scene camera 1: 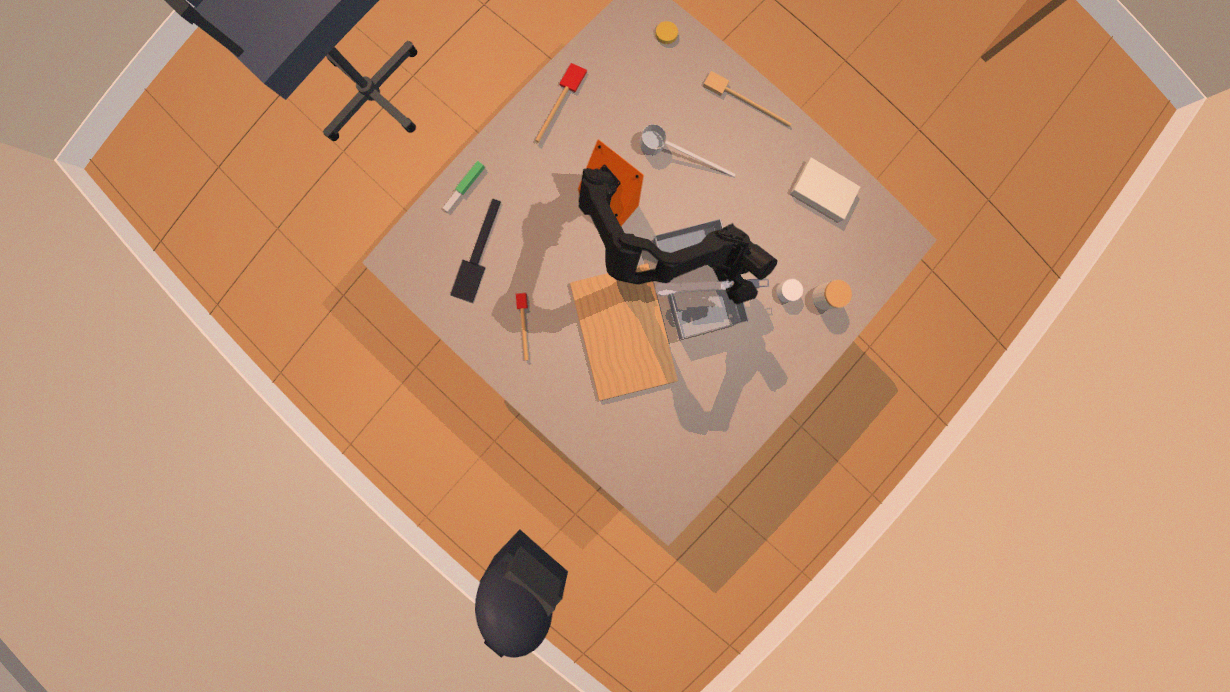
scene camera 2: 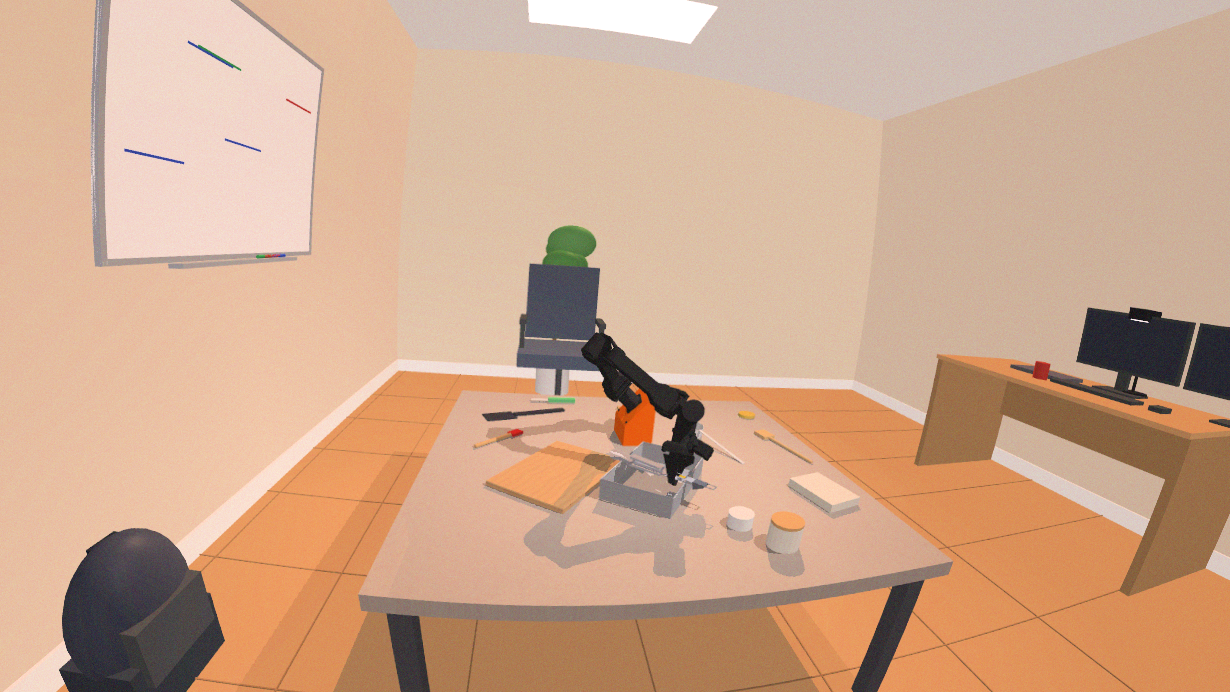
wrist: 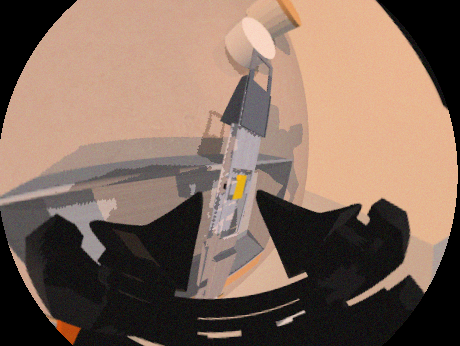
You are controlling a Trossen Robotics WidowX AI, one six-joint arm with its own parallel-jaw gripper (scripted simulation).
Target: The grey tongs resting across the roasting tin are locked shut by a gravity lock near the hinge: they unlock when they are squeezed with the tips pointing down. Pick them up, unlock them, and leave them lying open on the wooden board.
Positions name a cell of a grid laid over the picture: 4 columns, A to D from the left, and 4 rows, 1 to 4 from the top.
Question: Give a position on an orange-lidded jar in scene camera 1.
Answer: C2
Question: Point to a wooden board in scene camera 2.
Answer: At B3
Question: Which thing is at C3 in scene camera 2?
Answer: A grey roasting tin.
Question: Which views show my gripper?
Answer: Scene camera 1, scene camera 2 and the wrist view: all of them.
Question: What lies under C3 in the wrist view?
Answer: My gripper.
